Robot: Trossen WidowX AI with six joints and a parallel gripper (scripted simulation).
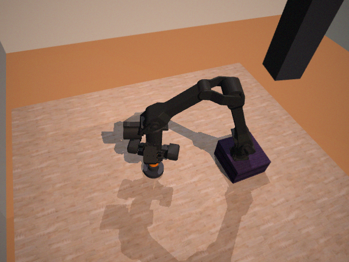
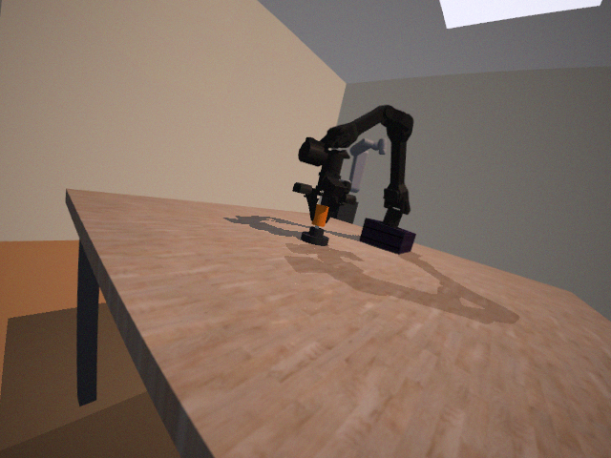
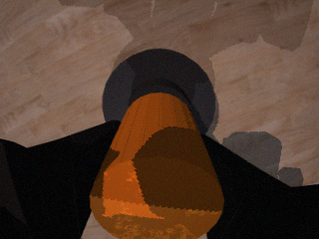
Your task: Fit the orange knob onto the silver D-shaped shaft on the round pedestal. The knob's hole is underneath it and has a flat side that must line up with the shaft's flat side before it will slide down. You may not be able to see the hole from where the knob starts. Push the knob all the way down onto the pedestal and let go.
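The round pedestal is 30 mm below my gripper tip. From my gripper tip the other things lie so: orange knob (30 mm above).
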